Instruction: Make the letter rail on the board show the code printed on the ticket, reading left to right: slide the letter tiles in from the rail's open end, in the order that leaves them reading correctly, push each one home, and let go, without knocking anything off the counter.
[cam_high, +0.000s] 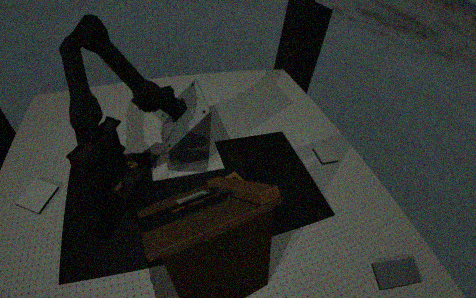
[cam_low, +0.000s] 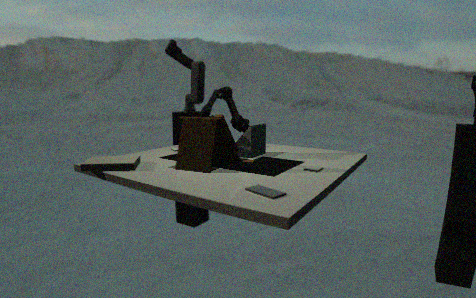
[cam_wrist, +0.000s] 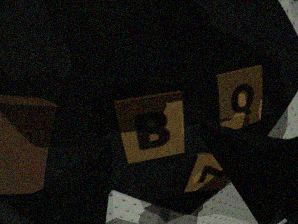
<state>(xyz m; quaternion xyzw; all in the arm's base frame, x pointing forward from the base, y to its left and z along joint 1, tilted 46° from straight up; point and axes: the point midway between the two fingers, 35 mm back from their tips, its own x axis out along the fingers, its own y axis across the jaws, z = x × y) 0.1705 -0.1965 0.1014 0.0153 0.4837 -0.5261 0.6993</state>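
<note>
Now: the orange tile 6 cm behind my gripper tip, 7 cm to the right of it and 2 cm below it. Round my gripper tip: black mat (3 cm ahead, 20 cm to the left, 2 cm below); then grey card (51 cm ahead, 65 cm to the left, 2 cm below); then pale card (4 cm behind, 28 cm to the right, 2 cm below).
</note>
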